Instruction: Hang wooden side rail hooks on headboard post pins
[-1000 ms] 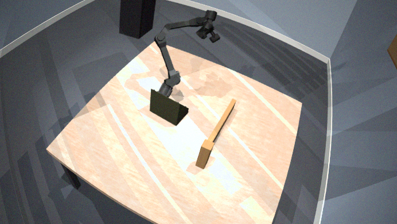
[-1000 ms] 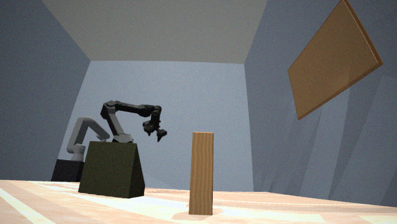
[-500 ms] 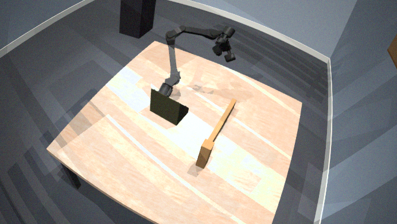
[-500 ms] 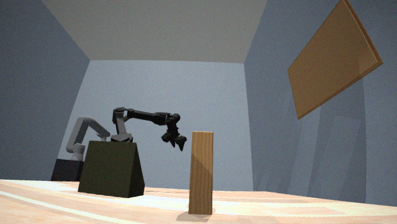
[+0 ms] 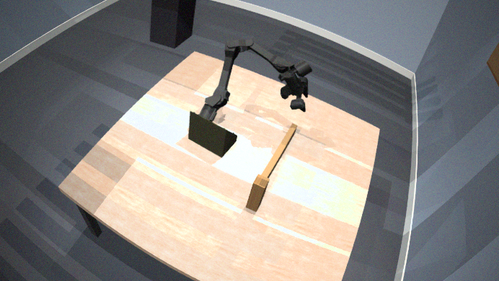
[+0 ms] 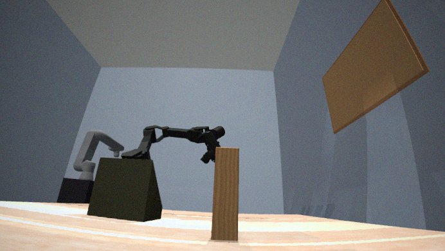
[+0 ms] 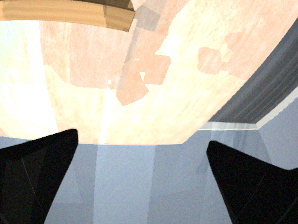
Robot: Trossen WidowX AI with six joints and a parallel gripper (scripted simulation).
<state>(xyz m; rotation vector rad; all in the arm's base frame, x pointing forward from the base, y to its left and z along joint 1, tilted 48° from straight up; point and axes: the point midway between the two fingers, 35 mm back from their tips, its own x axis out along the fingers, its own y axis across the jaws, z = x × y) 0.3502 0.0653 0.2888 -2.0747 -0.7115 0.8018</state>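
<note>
My gripper tip is 490 mm to the left of the wooden headboard post, 130 mm above it and 30 mm past it.
</note>
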